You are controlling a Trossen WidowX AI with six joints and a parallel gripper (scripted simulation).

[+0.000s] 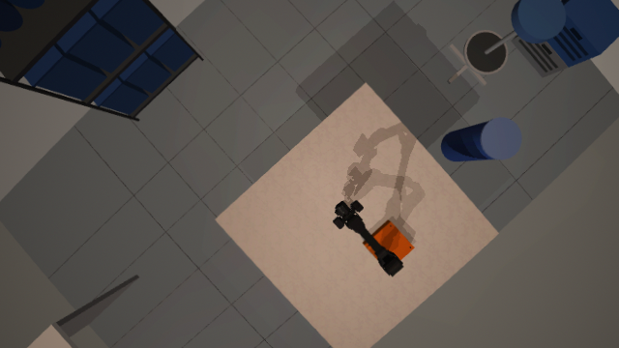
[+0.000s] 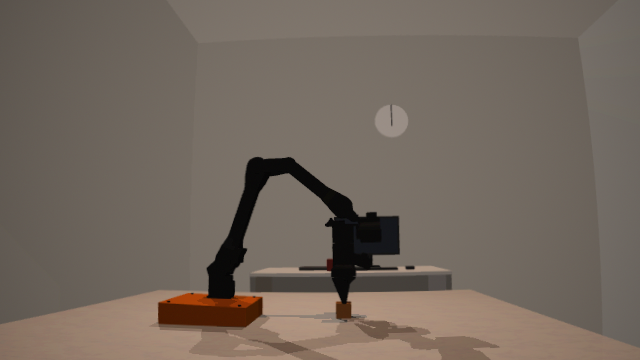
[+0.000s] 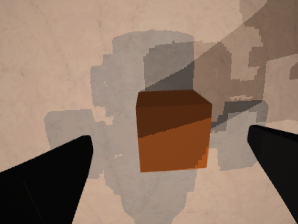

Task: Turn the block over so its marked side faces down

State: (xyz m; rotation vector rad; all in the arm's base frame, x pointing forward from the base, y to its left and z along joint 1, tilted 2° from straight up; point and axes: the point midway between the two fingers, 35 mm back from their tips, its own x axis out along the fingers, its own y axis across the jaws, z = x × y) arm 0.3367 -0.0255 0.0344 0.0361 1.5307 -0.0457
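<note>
Now: gripper tip 2 cm above the block and 1 cm past it.
</note>
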